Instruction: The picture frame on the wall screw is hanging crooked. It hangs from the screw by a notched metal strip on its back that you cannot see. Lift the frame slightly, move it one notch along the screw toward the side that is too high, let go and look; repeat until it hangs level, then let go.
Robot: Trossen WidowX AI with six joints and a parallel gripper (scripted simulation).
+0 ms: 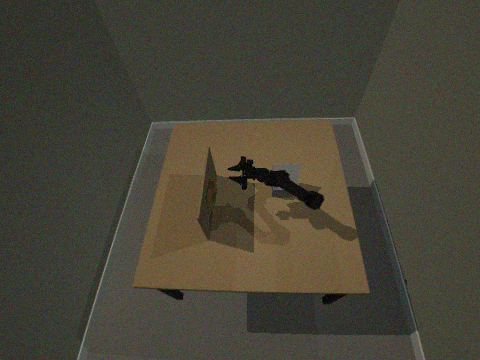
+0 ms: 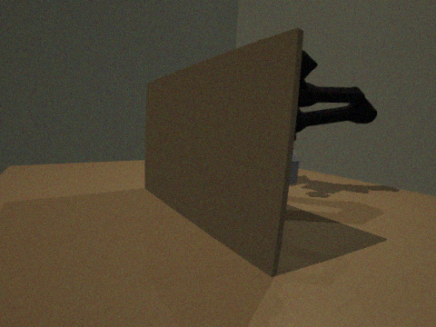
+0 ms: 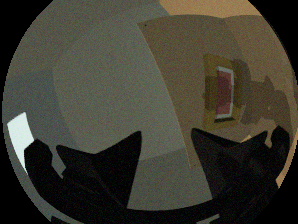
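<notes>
Now: gripper tip 170 mm above the picture frame, 120 mm short of it and 20 mm to the right of it. From my gripper tip the other things lie so: brown wall panel: 180 mm below, 130 mm ahead.
</notes>
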